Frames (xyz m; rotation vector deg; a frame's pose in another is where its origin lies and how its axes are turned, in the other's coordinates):
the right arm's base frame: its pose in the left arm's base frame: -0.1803 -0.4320 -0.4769 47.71 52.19 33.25
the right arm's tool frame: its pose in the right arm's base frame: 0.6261 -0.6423 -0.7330 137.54 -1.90 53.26
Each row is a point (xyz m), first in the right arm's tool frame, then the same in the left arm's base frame.
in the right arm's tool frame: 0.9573 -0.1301 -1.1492
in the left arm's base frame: 0.5660 0.0055 -0.4266
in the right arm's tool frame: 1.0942 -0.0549 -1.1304
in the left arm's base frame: 0.7163 0.0098 -0.4727
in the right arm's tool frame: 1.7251 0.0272 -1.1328
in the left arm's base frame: 1.3199 0.2102 -0.4921
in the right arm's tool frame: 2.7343 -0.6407 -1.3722
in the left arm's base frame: 2.0097 1.0896 0.0300
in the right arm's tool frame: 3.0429 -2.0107 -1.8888
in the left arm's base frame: 1.8352 2.1344 1.0868
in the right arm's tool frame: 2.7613 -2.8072 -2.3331
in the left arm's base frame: 1.3401 2.4892 1.8217
